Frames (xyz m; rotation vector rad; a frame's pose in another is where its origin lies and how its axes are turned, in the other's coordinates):
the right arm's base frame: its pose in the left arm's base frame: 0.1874 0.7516 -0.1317 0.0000 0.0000 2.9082
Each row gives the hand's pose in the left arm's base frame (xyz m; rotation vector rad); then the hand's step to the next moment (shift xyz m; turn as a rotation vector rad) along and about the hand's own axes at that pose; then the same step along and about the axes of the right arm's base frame.
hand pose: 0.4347 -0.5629 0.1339 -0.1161 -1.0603 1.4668
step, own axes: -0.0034 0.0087 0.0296 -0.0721 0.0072 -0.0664
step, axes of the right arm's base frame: 0.0198 0.0219 0.0095 -0.0576 0.0108 -0.0789
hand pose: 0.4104 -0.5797 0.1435 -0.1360 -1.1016 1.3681
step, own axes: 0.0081 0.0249 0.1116 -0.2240 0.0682 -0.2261
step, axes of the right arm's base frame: 0.0831 0.0635 0.0470 -0.1557 0.0158 -0.2854
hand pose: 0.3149 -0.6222 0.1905 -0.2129 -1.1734 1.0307
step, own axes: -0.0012 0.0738 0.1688 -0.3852 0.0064 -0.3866
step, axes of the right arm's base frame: 0.1719 0.0614 0.0248 -0.3399 0.0737 -0.4206
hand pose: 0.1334 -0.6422 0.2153 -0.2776 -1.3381 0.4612
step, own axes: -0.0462 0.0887 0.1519 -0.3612 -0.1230 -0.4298
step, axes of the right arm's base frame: 0.1756 -0.0053 -0.0469 -0.4279 0.1550 -0.3510
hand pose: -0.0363 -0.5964 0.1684 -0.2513 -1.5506 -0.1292
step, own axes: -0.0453 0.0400 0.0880 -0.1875 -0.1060 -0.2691
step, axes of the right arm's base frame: 0.0877 -0.0372 -0.0482 -0.2677 0.1229 -0.1790
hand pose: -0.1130 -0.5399 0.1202 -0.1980 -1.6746 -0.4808
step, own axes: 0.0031 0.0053 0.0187 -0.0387 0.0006 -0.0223
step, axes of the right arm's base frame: 0.0177 -0.0083 0.0023 -0.0269 -0.0030 -0.0356
